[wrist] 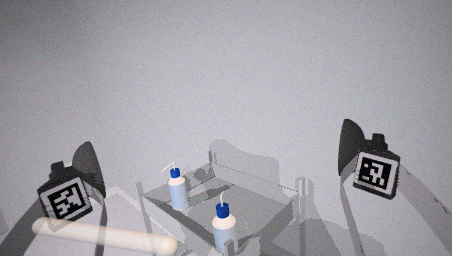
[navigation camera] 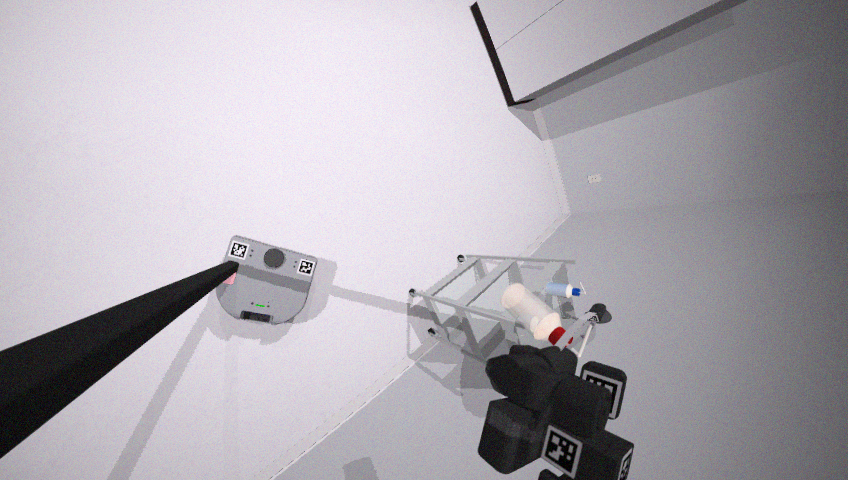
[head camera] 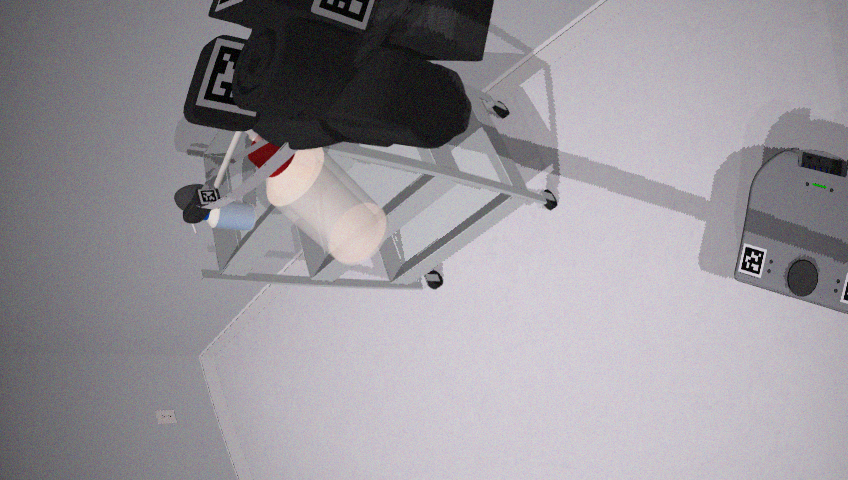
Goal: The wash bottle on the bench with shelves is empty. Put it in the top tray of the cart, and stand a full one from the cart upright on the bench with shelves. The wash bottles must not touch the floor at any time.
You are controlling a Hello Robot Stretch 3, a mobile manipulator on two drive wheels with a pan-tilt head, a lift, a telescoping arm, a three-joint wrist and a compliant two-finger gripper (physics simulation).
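Frame: origin at the robot's base, x ahead, y left, z up, level; centimetres.
Seen in the pictures: gripper, fingertip midpoint: (wrist: 220, 150); robot's base, link origin: (navigation camera: 273, 257) (head camera: 800, 276).
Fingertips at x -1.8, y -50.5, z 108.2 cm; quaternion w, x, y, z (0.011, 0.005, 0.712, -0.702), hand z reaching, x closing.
Note:
Pixels of each thing's middle, then the offset from my fingertips to it.
- red-capped wash bottle, body centre: (head camera: 295, 191) (navigation camera: 545, 317) dx +6.4, dy +9.2, dz -6.5 cm
- blue-capped full bottle, body centre: (head camera: 219, 218) (wrist: 174, 185) (navigation camera: 565, 288) dx +19.0, dy -56.6, dz -33.2 cm
- second blue-capped bottle, body centre: (head camera: 289, 145) (wrist: 224, 222) (navigation camera: 532, 323) dx +2.0, dy -34.0, dz -33.2 cm
The red-capped wash bottle (head camera: 333, 205) (navigation camera: 528, 309), whitish and empty-looking, hangs tilted from my hand. Its cap lies by the finger straps near the palm; its spout (wrist: 105, 236) crosses the wrist view's lower left. My gripper (wrist: 220, 150) stands wide open, with nothing between its fingertips; the straps do not pinch the bottle. One fingertip is hidden in the head and navigation views. A blue-capped full bottle (head camera: 235, 216) (navigation camera: 558, 289) (wrist: 178, 193) stands in the cart's top tray. A second blue-capped bottle (wrist: 224, 231) stands nearer. The grey cart (head camera: 261, 277) (navigation camera: 538, 260) (wrist: 301, 200) is ahead, below the fingertips.
My wheeled base (head camera: 785, 220) (navigation camera: 267, 288) is on the floor, apart from the cart. A wall rises behind the cart, with an outlet (head camera: 166, 416) (navigation camera: 593, 178) on it. A dark-edged panel (navigation camera: 492, 53) is at the navigation view's top. The bench with shelves cannot be identified.

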